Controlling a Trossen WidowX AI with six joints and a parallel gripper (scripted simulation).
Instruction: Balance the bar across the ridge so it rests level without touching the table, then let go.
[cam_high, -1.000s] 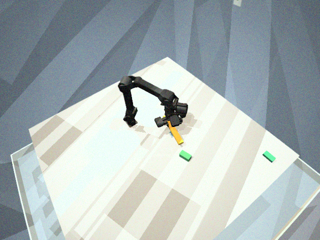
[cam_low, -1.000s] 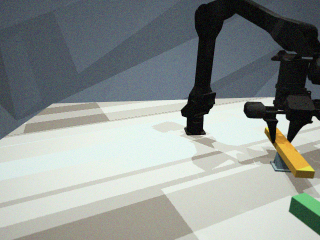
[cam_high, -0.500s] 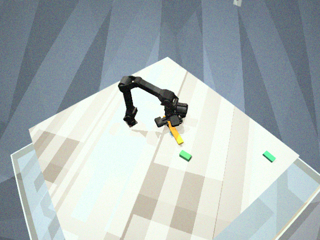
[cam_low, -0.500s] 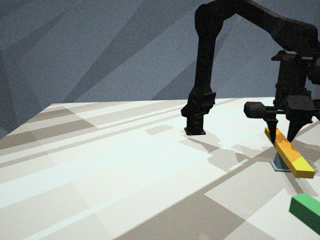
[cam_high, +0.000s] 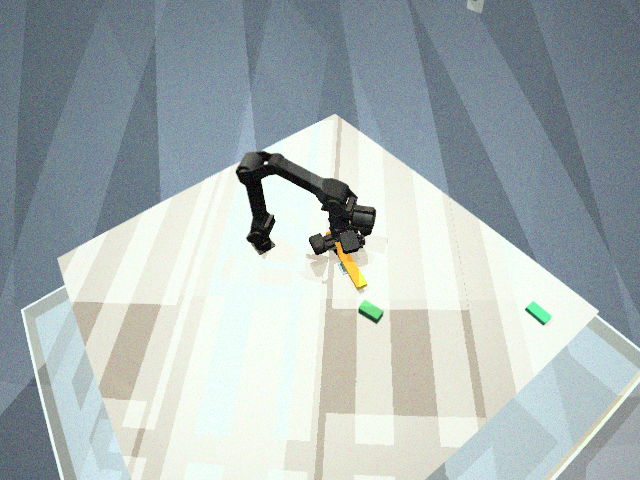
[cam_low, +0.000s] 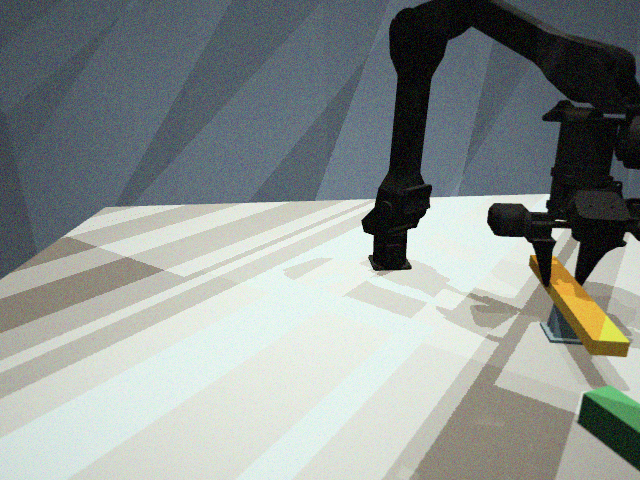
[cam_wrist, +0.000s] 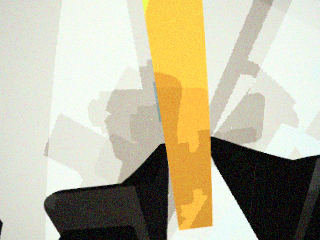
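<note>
The orange-yellow bar is 3 cm ahead of my gripper tip and 1 cm to the right of it.
</note>
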